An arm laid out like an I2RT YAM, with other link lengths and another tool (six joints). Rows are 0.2 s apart.
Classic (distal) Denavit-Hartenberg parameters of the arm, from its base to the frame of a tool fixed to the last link. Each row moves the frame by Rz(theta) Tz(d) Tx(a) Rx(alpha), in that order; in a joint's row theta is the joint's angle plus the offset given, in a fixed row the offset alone. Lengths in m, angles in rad.
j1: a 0.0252, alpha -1.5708, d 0.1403, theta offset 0
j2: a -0.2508, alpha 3.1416, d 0, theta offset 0
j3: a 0.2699, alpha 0, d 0, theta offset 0.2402
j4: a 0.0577, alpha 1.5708, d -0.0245, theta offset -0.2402
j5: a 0, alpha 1.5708, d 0.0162, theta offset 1.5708
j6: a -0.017, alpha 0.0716, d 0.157, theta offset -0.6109
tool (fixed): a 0, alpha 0, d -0.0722, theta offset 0
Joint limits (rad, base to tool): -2.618..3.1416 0..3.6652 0..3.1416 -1.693..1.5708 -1.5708..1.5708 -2.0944..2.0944
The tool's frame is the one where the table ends.
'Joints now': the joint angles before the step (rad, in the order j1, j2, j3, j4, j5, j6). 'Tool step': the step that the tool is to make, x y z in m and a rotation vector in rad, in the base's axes. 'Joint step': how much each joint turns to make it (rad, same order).
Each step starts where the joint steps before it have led.
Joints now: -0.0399, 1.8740, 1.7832, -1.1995, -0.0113, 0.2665
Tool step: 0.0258, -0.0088, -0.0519, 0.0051, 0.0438, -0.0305
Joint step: -0.0194, 0.1222, -0.0287, 0.1070, 0.0000, 0.0115
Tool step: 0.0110, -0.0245, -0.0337, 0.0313, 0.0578, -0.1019
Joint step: -0.0615, 0.0884, -0.0001, 0.0291, -0.0171, 0.0449
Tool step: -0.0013, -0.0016, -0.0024, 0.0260, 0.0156, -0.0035
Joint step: -0.0091, 0.0070, -0.0005, -0.0113, -0.0244, -0.0016
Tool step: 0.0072, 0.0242, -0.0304, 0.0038, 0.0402, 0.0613
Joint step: 0.0592, 0.0754, -0.0018, 0.0367, 0.0000, -0.0021
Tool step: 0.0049, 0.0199, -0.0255, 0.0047, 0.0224, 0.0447
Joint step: 0.0465, 0.0624, -0.0005, 0.0404, -0.0034, 0.0022
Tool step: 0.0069, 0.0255, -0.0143, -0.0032, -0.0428, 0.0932
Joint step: 0.0594, 0.0333, 0.0003, 0.0739, -0.0005, -0.0340
